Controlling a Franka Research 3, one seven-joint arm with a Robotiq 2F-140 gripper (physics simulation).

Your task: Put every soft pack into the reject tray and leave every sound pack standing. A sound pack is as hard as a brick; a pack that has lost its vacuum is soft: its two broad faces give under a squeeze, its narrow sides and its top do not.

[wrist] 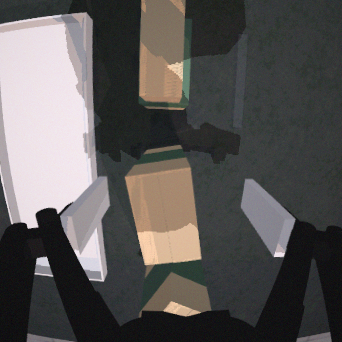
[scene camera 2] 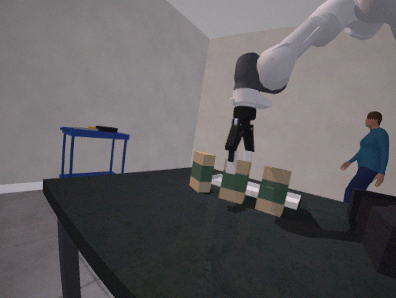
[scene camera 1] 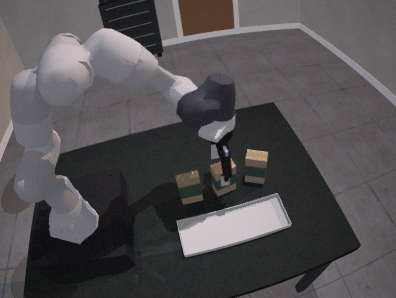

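Three tan packs with green bands stand in a row beside the white reject tray. The pack nearest the robot base is upright. The middle pack stands slightly turned. The far pack is upright and partly hidden in the wrist view. My gripper is wide open above the middle pack, one fingertip on each side of its upper part, with gaps between. No pack shows in the tray.
The black table carries the packs, the tray and a dark block by the arm's base. A blue cart and a person stand beyond the table; a dark drawer cabinet stands behind.
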